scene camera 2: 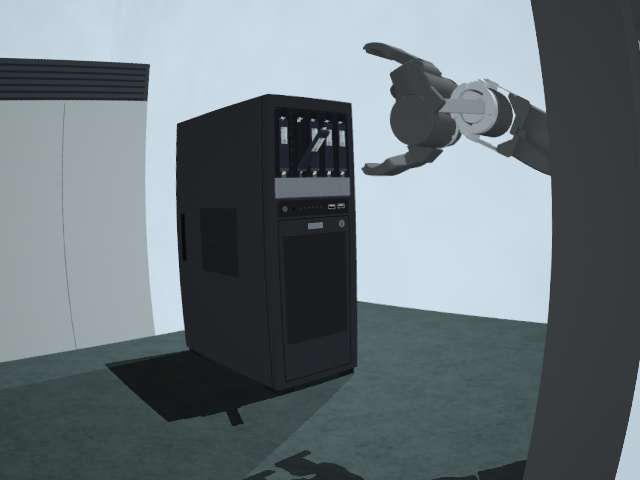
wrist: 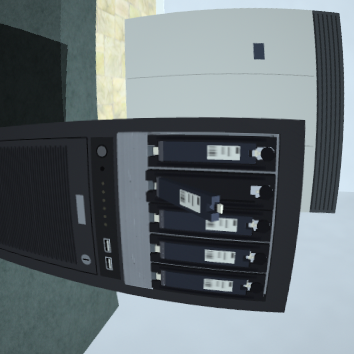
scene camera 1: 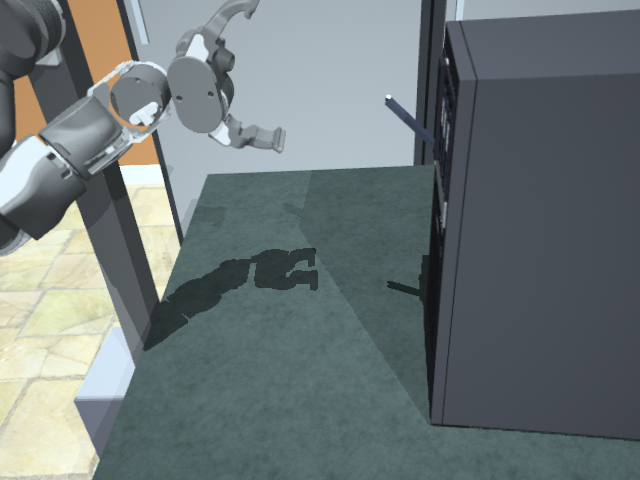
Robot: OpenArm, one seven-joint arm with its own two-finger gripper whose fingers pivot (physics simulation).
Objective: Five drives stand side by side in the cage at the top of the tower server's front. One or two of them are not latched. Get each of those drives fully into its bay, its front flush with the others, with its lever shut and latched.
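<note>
The tower server (scene camera 1: 547,258) (scene camera 2: 227,310) (wrist: 287,200) stands upright on the green table, five drives side by side at its top front. The second drive from the left in the scene camera 2 view has its lever (scene camera 1: 410,121) (scene camera 2: 313,148) (wrist: 186,197) swung out, free end raised and forward. In the wrist view it slants over the neighbouring drive (wrist: 192,223). This drive's body looks slightly forward; how far is unclear. The other four levers lie shut along their fronts. My gripper (scene camera 1: 265,76) (scene camera 2: 364,108) is open and empty, in front of the cage and apart from the lever.
The green table (scene camera 1: 232,372) (scene camera 2: 439,372) runs under and in front of the tower. A dark upright post (scene camera 2: 584,258) stands beside the arm in the scene camera 2 view. A pale cabinet (scene camera 2: 103,217) (wrist: 215,45) with a dark slatted top stands behind the tower.
</note>
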